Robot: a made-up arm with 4 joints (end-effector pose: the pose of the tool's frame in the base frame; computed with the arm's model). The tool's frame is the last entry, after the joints. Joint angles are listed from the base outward.
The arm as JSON. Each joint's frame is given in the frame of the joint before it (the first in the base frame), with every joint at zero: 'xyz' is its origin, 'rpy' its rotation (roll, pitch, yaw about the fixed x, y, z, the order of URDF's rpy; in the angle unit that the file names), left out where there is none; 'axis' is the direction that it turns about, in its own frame. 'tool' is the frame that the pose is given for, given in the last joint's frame.
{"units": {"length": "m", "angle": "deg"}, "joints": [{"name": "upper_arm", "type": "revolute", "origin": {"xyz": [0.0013, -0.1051, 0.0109], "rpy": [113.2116, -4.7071, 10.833]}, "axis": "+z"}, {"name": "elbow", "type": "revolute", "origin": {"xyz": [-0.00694, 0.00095, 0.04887], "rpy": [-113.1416, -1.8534, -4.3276]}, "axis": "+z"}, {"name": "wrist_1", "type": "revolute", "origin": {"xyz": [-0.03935, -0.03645, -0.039], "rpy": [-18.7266, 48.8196, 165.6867]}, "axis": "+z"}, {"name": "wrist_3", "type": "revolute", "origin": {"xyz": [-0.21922, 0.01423, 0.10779], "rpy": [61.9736, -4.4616, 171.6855]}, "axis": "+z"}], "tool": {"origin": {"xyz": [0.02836, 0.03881, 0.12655], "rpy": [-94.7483, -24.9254, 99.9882]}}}
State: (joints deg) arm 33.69 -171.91 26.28 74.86
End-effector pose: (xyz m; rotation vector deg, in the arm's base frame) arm -0.0657 -0.0452 0.2193 -151.63 -45.19 22.97
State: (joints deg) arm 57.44 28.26 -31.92 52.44
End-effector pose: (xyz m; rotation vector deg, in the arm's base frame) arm -0.1318 -0.4338 0.0142 2.50 114.03 25.82
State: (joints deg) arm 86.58 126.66 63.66 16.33
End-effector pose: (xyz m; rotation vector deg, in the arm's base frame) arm -0.2630 -0.1995 0.0138 -75.88 20.93 -113.26
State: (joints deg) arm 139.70 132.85 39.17 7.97
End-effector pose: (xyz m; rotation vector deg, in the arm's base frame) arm -0.2328 -0.0385 -0.1133 -14.60 54.15 -133.86
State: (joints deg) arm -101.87 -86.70 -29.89 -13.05
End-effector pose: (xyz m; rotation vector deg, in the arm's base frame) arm 0.1645 -0.0923 0.3050 -81.83 -91.06 23.81
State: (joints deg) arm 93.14 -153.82 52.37 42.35
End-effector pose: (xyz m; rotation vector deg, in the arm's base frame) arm -0.2341 -0.0950 0.0865 142.87 64.61 85.28
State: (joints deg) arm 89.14 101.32 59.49 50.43
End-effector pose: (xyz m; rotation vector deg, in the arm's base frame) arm -0.2499 -0.1879 -0.0030 -70.66 15.71 -90.01
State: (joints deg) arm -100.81 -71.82 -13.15 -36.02
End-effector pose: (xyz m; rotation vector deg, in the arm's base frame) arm 0.2558 -0.1408 0.2284 -66.97 -62.67 13.82
